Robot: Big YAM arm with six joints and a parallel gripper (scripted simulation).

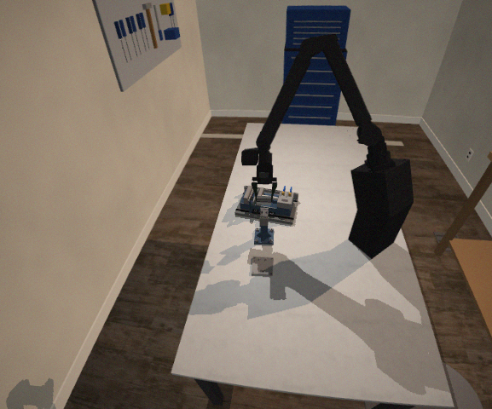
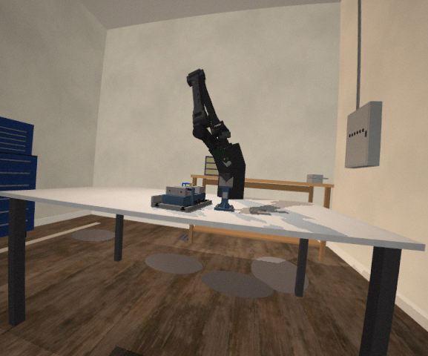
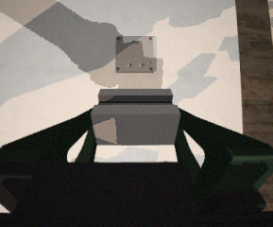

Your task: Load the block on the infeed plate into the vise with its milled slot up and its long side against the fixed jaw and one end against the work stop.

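My hand is 1 cm to the right of the part. From my hand the other things lie so: post (1 cm to the left, 18 cm below); air cylinder rod (4 cm behind, 19 cm to the right, 16 cm below); work stop rod (6 cm ahead, 17 cm to the right, 15 cm below).
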